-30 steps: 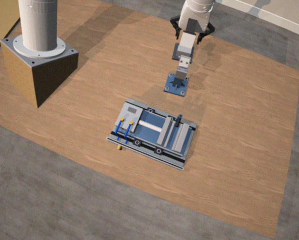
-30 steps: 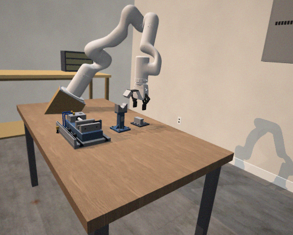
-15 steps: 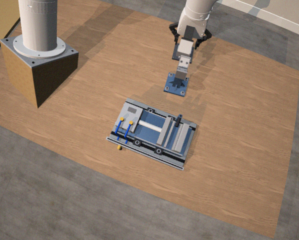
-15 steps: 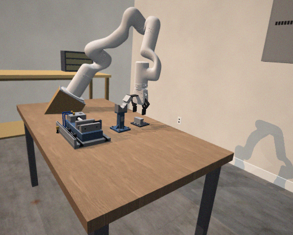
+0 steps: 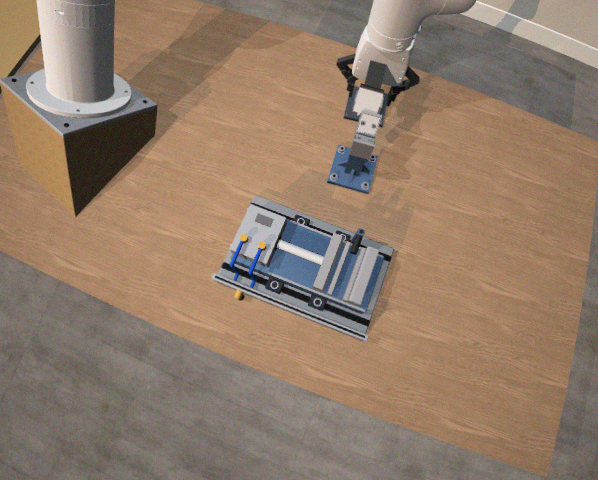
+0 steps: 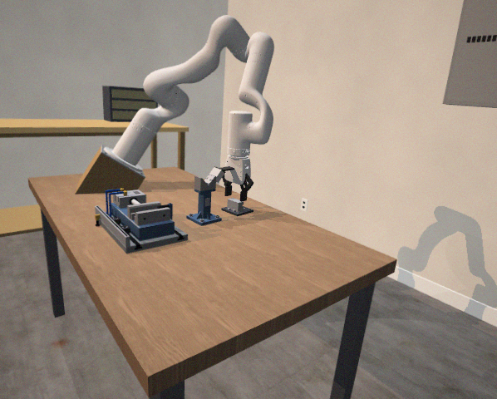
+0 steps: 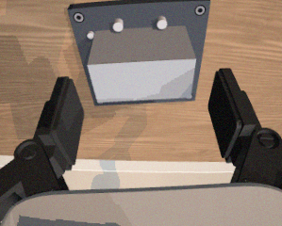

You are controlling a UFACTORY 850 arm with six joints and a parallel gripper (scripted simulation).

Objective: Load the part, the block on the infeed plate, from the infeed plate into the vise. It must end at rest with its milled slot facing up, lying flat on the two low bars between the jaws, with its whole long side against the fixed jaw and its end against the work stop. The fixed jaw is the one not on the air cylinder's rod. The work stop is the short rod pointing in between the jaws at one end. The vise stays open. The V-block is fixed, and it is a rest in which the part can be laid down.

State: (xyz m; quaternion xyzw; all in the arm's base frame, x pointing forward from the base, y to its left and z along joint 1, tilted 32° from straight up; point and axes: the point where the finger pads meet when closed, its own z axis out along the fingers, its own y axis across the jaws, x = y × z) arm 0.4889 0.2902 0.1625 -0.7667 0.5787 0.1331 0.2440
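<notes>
My gripper is now 40 mm above the part and 10 mm to the right of it. Also, from my hand: work stop 320 mm to the right, 130 mm ahead, 20 mm above; V-block post 150 mm to the right, 50 mm ahead, 10 mm below; infeed plate 60 mm below, 10 mm to the left.
</notes>
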